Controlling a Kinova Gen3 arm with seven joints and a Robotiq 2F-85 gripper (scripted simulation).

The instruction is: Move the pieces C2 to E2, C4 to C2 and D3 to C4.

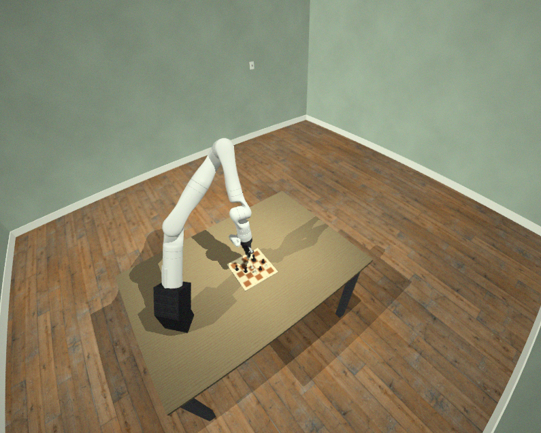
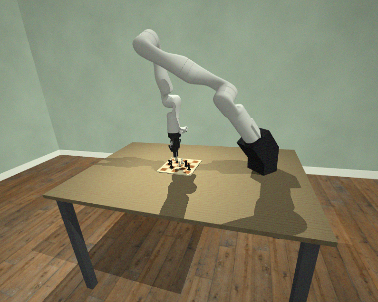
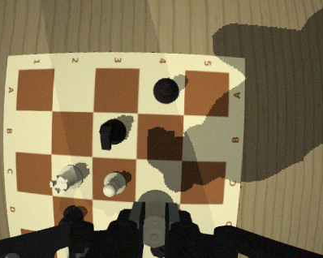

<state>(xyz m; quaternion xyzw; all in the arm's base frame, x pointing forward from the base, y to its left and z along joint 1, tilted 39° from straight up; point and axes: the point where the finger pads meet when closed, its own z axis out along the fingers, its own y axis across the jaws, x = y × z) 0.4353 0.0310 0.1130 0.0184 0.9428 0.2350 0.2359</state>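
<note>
The chessboard is 10 cm below my hand and 4 cm to the right of it. Round my hand: black knight: 8 cm below, 4 cm to the right, 4 cm behind.
</note>
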